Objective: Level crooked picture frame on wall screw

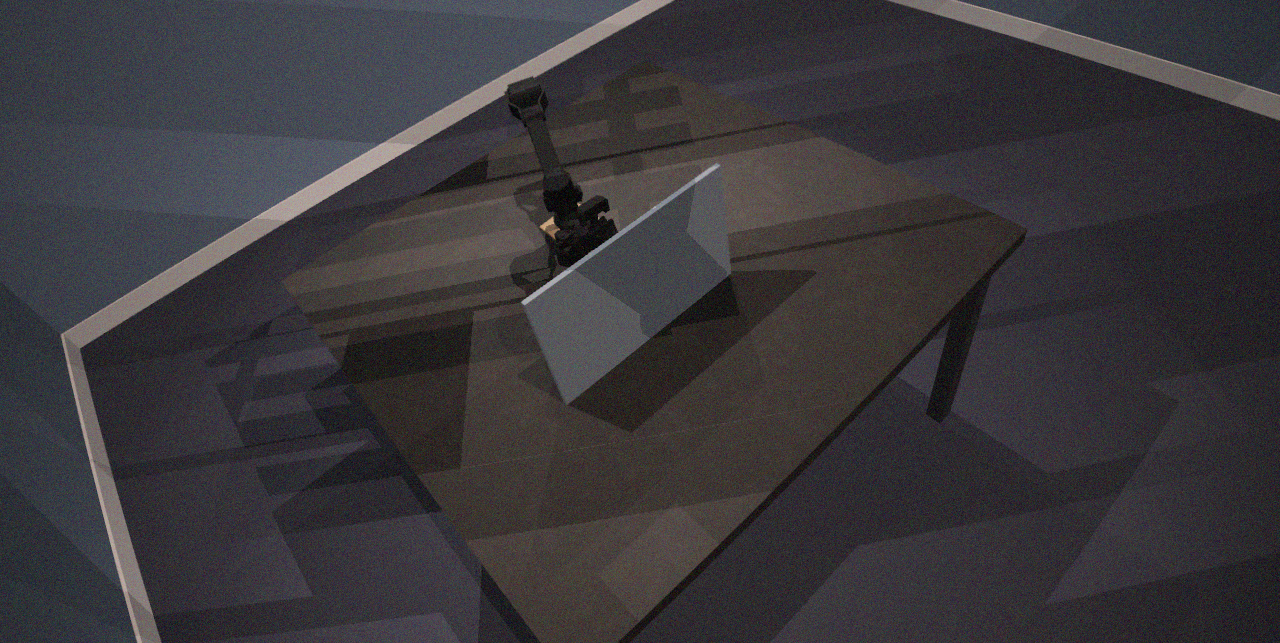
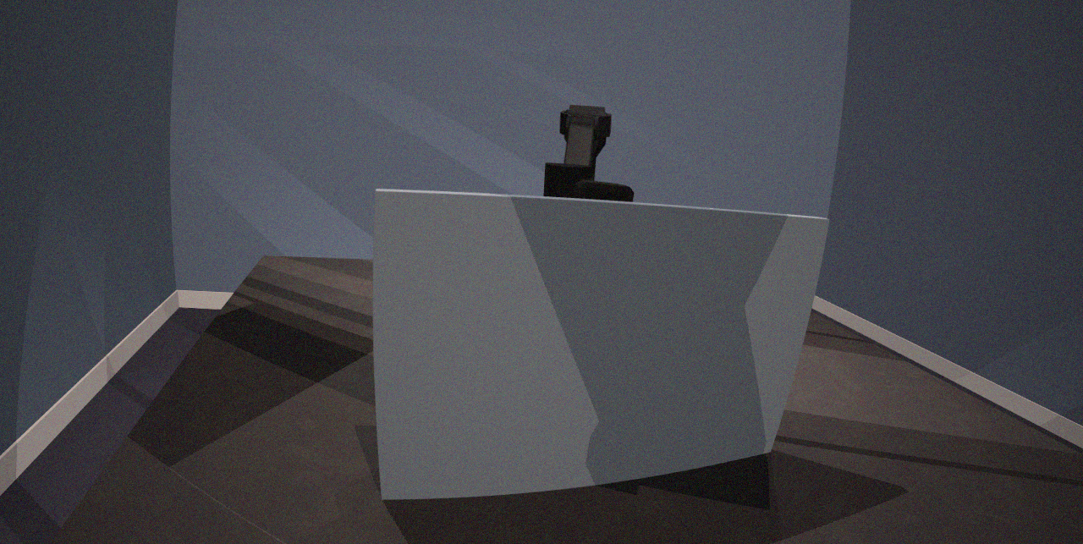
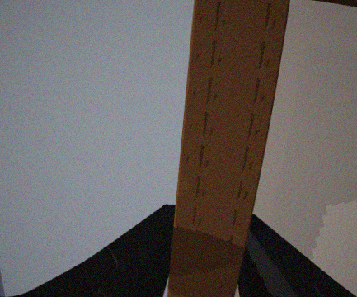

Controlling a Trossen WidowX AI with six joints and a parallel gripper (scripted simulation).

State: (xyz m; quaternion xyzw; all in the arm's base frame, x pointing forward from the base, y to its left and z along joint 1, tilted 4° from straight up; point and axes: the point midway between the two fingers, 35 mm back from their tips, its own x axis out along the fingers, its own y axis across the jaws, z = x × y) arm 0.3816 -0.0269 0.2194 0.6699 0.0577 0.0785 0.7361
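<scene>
Now: the wooden picture frame 10 mm ahead of my gripper tip and 50 mm below it. The rest, counted from my gripper tip: grey wall panel (20 mm ahead, 10 mm to the left, 60 mm below).
</scene>
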